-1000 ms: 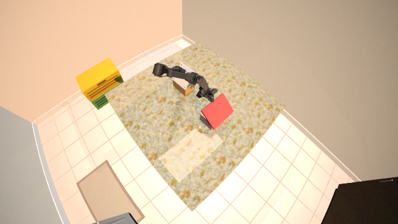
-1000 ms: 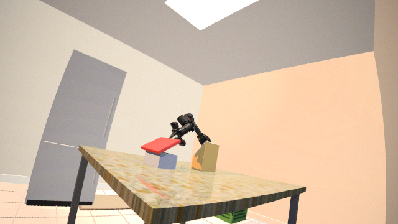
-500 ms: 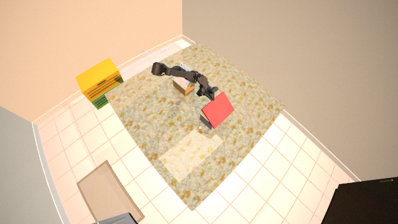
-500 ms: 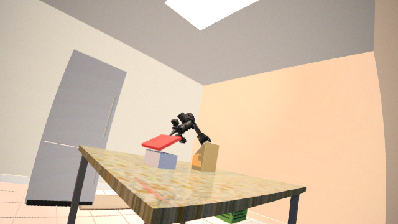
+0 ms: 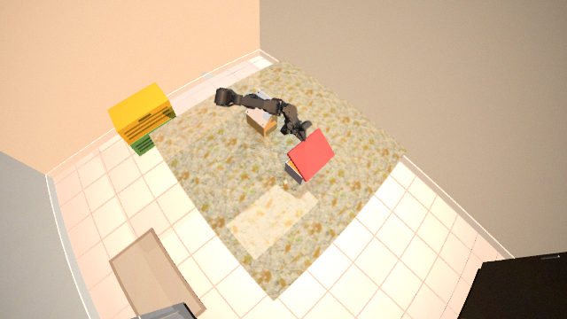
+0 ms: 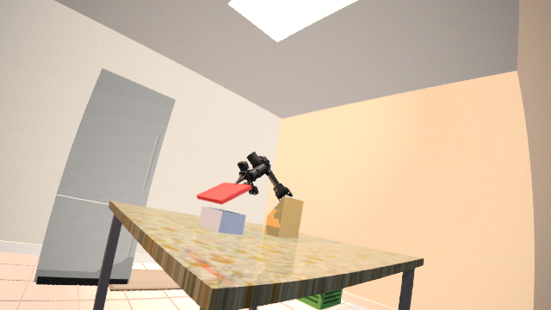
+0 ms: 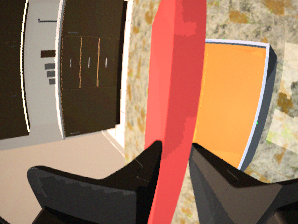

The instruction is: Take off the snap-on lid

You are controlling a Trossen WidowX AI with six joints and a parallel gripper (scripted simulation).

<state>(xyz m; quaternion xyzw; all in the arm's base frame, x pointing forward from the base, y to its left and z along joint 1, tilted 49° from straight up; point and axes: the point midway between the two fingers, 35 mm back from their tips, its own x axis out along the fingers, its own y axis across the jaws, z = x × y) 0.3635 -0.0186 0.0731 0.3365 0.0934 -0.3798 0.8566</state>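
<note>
Now: gripper tip 70 mm short of the red lid, 10 mm to the left of it and 40 mm above it. Round my gripper tip: storage box (40 mm ahead, 180 mm below).
</note>
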